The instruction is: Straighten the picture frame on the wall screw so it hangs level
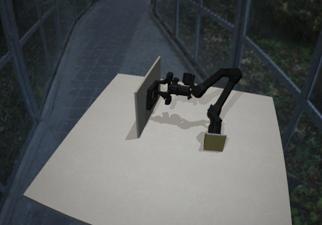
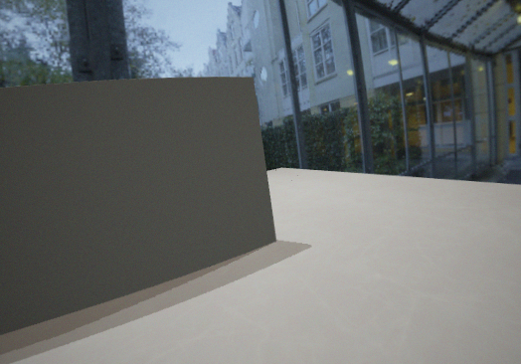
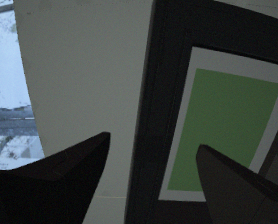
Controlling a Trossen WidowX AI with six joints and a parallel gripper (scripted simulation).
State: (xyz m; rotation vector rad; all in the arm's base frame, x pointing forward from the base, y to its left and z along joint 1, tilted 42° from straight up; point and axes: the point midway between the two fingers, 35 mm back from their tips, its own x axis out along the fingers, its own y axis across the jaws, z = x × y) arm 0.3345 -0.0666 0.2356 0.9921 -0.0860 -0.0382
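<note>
The picture frame is 20 mm ahead of my gripper tip, 10 mm to the left of it and 50 mm below it. From my gripper tip the other things lie so: wall panel: 30 mm ahead, 10 mm to the right, 60 mm below.
</note>
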